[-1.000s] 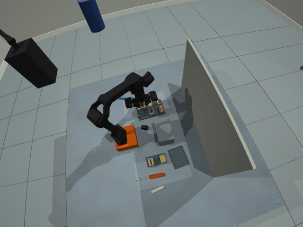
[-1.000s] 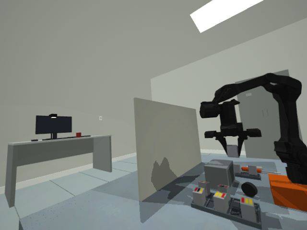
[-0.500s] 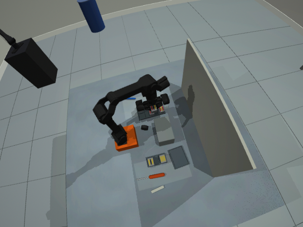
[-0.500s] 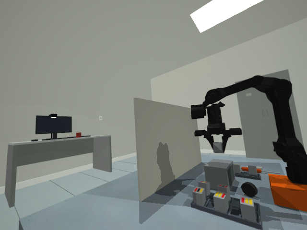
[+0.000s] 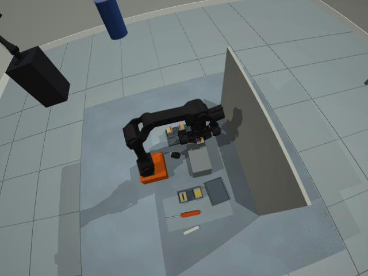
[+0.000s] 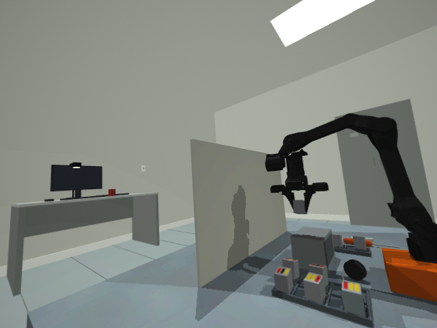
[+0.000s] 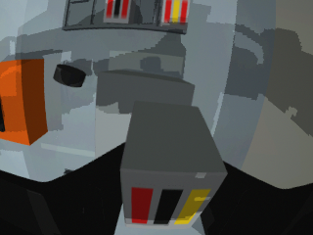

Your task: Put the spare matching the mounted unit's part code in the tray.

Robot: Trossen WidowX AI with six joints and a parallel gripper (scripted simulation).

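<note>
The tray lies 22 cm to the right of my gripper tip, 17 cm below it and 3 cm ahead of it. Also, from my gripper tip: black tape roll: 15 cm below, 14 cm behind, 3 cm to the left; grey mounted unit: 13 cm below, 4 cm to the right, 2 cm behind; grey spare: 3 cm above.
</note>
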